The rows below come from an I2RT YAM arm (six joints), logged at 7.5 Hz.
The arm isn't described. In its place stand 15 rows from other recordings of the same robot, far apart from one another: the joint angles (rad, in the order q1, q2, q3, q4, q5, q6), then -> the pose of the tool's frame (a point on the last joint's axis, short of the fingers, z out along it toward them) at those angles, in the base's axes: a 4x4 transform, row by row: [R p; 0 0 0 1], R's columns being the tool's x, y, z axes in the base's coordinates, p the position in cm.
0.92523, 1.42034, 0.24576, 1.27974, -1.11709, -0.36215 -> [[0.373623, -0.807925, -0.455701, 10.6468], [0.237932, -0.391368, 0.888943, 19.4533], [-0.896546, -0.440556, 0.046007, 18.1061], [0, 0, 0, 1]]
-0.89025, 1.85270, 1.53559, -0.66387, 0.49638, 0.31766 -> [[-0.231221, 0.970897, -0.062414, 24.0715], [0.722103, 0.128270, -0.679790, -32.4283], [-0.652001, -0.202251, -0.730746, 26.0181], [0, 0, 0, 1]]
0.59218, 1.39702, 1.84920, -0.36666, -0.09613, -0.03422 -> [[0.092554, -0.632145, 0.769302, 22.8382], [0.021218, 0.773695, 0.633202, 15.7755], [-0.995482, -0.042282, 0.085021, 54.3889], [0, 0, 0, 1]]
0.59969, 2.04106, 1.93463, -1.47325, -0.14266, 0.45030 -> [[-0.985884, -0.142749, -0.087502, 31.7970], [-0.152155, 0.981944, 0.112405, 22.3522], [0.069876, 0.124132, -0.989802, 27.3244], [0, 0, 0, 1]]
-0.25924, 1.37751, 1.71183, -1.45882, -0.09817, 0.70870 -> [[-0.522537, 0.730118, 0.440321, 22.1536], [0.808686, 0.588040, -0.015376, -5.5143], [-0.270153, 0.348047, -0.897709, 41.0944], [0, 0, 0, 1]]
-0.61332, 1.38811, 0.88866, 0.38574, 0.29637, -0.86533 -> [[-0.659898, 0.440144, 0.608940, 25.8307], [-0.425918, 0.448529, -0.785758, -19.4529], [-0.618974, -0.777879, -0.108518, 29.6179], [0, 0, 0, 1]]
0.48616, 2.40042, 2.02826, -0.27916, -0.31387, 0.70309 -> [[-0.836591, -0.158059, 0.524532, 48.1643], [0.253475, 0.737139, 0.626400, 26.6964], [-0.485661, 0.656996, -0.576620, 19.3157], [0, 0, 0, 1]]
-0.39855, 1.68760, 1.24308, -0.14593, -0.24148, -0.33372 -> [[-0.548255, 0.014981, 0.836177, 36.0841], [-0.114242, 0.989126, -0.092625, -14.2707], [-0.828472, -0.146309, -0.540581, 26.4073], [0, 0, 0, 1]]
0.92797, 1.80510, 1.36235, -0.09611, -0.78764, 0.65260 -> [[-0.808745, -0.551559, -0.204240, 22.7649], [-0.365151, 0.198629, 0.909511, 34.6047], [-0.461081, 0.810141, -0.362043, 26.8676], [0, 0, 0, 1]]
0.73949, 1.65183, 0.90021, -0.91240, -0.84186, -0.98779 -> [[-0.073074, -0.832972, -0.548469, 16.8460], [-0.819279, -0.263463, 0.509282, 18.9603], [-0.568719, 0.486564, -0.663184, 15.5891], [0, 0, 0, 1]]
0.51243, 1.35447, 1.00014, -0.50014, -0.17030, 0.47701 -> [[-0.850350, -0.213622, 0.480906, 24.5922], [0.040800, 0.884375, 0.464990, 14.5267], [-0.524634, 0.415025, -0.743312, 26.0341], [0, 0, 0, 1]]
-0.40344, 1.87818, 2.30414, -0.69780, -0.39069, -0.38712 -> [[-0.238343, -0.069512, 0.968690, 37.4297], [-0.277810, 0.960636, 0.000580, -14.5029], [-0.930599, -0.268973, -0.248272, 49.2290], [0, 0, 0, 1]]
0.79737, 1.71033, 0.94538, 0.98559, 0.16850, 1.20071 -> [[-0.495754, -0.356326, 0.791997, 27.0759], [0.807869, 0.145456, 0.571131, 26.8775], [-0.318710, 0.922970, 0.215755, 27.2434], [0, 0, 0, 1]]
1.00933, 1.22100, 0.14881, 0.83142, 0.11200, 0.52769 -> [[-0.504151, -0.612891, 0.608437, 11.2835], [0.138296, 0.638137, 0.757401, 17.1918], [-0.852471, 0.465989, -0.236956, 14.8955], [0, 0, 0, 1]]
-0.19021, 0.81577, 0.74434, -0.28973, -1.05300, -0.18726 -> [[-0.209744, -0.756895, 0.618965, 17.6165], [-0.053455, 0.640976, 0.765697, -0.2417], [-0.976294, 0.127513, -0.174901, 31.5747], [0, 0, 0, 1]]
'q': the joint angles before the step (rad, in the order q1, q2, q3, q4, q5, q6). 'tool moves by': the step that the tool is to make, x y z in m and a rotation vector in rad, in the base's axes. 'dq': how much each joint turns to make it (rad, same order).
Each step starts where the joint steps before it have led.
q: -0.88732, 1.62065, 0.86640, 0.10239, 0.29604, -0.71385
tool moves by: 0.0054, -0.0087, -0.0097, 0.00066, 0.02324, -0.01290
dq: -0.00185, 0.05926, 0.02484, 0.02151, 0.01952, -0.00752
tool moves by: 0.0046, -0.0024, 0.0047, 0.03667, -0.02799, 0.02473
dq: 0.00137, 0.00617, 0.03662, -0.04743, -0.04623, 0.02140
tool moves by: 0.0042, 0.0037, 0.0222, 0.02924, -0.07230, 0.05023
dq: 0.00804, -0.04621, 0.04351, -0.07390, -0.07943, 0.03269
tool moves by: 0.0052, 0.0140, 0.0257, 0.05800, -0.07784, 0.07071
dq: 0.02785, -0.06724, 0.04117, -0.10929, -0.09360, 0.05012
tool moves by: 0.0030, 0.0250, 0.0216, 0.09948, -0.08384, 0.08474
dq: 0.04475, -0.08329, 0.01659, -0.11971, -0.11205, 0.07550
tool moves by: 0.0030, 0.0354, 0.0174, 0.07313, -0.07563, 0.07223
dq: 0.07987, -0.10097, -0.01959, -0.07372, -0.06049, 0.08640
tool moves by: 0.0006, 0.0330, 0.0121, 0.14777, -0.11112, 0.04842
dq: 0.07586, -0.08711, -0.02335, -0.05197, -0.09406, 0.16256
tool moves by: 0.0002, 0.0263, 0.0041, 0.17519, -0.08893, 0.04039
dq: 0.06449, -0.05948, -0.02961, -0.02143, -0.10099, 0.17193
